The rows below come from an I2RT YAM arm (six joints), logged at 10 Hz.
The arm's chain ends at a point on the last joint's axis. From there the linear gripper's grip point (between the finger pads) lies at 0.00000 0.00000 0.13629 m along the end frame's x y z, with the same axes.
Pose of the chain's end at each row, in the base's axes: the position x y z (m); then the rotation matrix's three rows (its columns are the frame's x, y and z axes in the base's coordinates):
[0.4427, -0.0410, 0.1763], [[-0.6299, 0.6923, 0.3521], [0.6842, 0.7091, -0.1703], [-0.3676, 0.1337, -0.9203]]
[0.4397, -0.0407, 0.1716], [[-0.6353, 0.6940, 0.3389], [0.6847, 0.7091, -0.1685], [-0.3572, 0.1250, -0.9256]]
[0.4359, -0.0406, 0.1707], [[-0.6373, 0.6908, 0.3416], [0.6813, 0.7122, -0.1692], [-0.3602, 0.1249, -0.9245]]
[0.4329, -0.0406, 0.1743], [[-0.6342, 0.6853, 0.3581], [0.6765, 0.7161, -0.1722], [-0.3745, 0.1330, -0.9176]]
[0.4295, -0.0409, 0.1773], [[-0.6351, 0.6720, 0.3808], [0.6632, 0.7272, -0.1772], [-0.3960, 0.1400, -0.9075]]
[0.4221, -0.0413, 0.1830], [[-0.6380, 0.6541, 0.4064], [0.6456, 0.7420, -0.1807], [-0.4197, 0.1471, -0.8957]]
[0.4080, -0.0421, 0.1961], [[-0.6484, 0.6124, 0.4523], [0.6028, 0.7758, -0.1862], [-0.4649, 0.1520, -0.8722]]
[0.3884, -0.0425, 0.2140], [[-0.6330, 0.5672, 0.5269], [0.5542, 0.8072, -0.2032], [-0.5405, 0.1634, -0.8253]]
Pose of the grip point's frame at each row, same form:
[0.4907, -0.0642, 0.0509], [[-0.6299, 0.6923, 0.3521], [0.6842, 0.7091, -0.1703], [-0.3676, 0.1337, -0.9203]]
[0.4859, -0.0637, 0.0454], [[-0.6353, 0.6940, 0.3389], [0.6847, 0.7091, -0.1685], [-0.3572, 0.1250, -0.9256]]
[0.4825, -0.0637, 0.0447], [[-0.6373, 0.6908, 0.3416], [0.6813, 0.7122, -0.1692], [-0.3602, 0.1249, -0.9245]]
[0.4817, -0.0641, 0.0492], [[-0.6342, 0.6853, 0.3581], [0.6765, 0.7161, -0.1722], [-0.3745, 0.1330, -0.9176]]
[0.4814, -0.0651, 0.0536], [[-0.6351, 0.6720, 0.3808], [0.6632, 0.7272, -0.1772], [-0.3960, 0.1400, -0.9075]]
[0.4775, -0.0659, 0.0609], [[-0.6380, 0.6541, 0.4064], [0.6456, 0.7420, -0.1807], [-0.4197, 0.1471, -0.8957]]
[0.4696, -0.0675, 0.0772], [[-0.6484, 0.6124, 0.4523], [0.6028, 0.7758, -0.1862], [-0.4649, 0.1520, -0.8722]]
[0.4602, -0.0702, 0.1015], [[-0.6330, 0.5672, 0.5269], [0.5542, 0.8072, -0.2032], [-0.5405, 0.1634, -0.8253]]

